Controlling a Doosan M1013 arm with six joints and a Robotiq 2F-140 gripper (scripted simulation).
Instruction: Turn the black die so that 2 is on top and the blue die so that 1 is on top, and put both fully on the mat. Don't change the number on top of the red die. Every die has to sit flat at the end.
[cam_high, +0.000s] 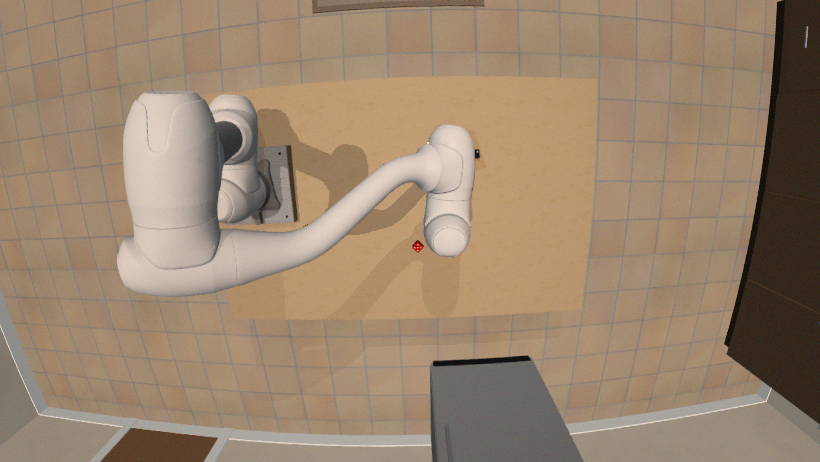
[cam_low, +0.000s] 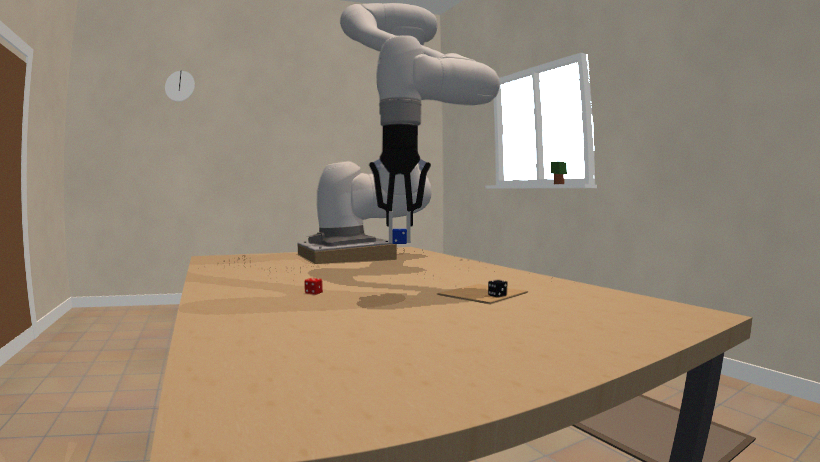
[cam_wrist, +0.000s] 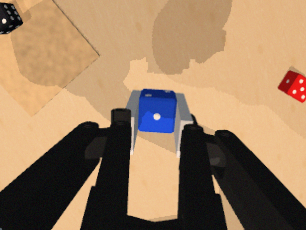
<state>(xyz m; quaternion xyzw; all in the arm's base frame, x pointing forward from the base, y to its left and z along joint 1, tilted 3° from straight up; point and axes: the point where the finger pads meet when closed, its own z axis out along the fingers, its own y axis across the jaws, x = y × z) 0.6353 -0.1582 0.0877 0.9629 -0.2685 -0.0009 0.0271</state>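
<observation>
Now: hand 14 cm above the cork mat, 13 cm to the right of it and 12 cm short of it. From my hand the other things lie so: red die (16 cm to the right, 13 cm below, 9 cm behind); then blue die (2 cm below); then black die (16 cm ahead, 13 cm to the left, 12 cm below).
</observation>
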